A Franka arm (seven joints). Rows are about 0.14 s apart.
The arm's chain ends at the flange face. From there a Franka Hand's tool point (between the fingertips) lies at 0.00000 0.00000 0.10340 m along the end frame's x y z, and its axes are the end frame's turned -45 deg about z.
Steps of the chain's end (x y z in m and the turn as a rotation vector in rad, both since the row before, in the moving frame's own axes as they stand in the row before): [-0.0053, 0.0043, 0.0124, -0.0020, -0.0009, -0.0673]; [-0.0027, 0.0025, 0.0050, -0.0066, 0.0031, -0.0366]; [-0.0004, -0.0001, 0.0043, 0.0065, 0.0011, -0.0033]
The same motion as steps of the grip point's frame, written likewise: [-0.0070, -0.0006, 0.0124, -0.0008, -0.0021, -0.0673]; [-0.0039, 0.0006, 0.0050, -0.0069, -0.0025, -0.0366]; [0.0003, -0.0007, 0.0043, 0.0038, 0.0054, -0.0033]
